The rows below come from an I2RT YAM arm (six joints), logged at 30 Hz.
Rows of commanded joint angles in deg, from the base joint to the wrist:
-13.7, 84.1, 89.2, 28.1, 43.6, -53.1
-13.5, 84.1, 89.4, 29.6, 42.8, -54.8
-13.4, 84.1, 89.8, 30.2, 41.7, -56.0
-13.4, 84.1, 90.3, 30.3, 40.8, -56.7
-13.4, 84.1, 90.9, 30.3, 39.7, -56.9
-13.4, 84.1, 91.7, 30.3, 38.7, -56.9
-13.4, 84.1, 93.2, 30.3, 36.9, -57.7
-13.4, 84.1, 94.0, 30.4, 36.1, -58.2
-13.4, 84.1, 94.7, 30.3, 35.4, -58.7
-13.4, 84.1, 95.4, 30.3, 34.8, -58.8
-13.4, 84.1, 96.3, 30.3, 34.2, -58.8
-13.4, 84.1, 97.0, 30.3, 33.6, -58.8
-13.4, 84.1, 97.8, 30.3, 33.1, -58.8
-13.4, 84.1, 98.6, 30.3, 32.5, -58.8
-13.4, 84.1, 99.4, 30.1, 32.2, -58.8
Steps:
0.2, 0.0, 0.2, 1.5, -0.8, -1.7
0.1, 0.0, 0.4, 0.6, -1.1, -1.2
0.0, 0.0, 0.5, 0.1, -0.9, -0.7
0.0, 0.0, 0.6, 0.0, -1.1, -0.2
0.0, 0.0, 0.8, 0.0, -1.0, 0.0
0.0, 0.0, 1.5, 0.0, -1.8, -0.8
0.0, 0.0, 0.8, 0.1, -0.8, -0.5
0.0, 0.0, 0.7, -0.1, -0.7, -0.5
0.0, 0.0, 0.7, 0.0, -0.6, -0.1
0.0, 0.0, 0.9, 0.0, -0.6, 0.0
0.0, 0.0, 0.7, 0.0, -0.6, 0.0
0.0, 0.0, 0.8, 0.0, -0.5, 0.0
0.0, 0.0, 0.8, 0.0, -0.6, 0.0
0.0, 0.0, 0.8, -0.2, -0.3, 0.0

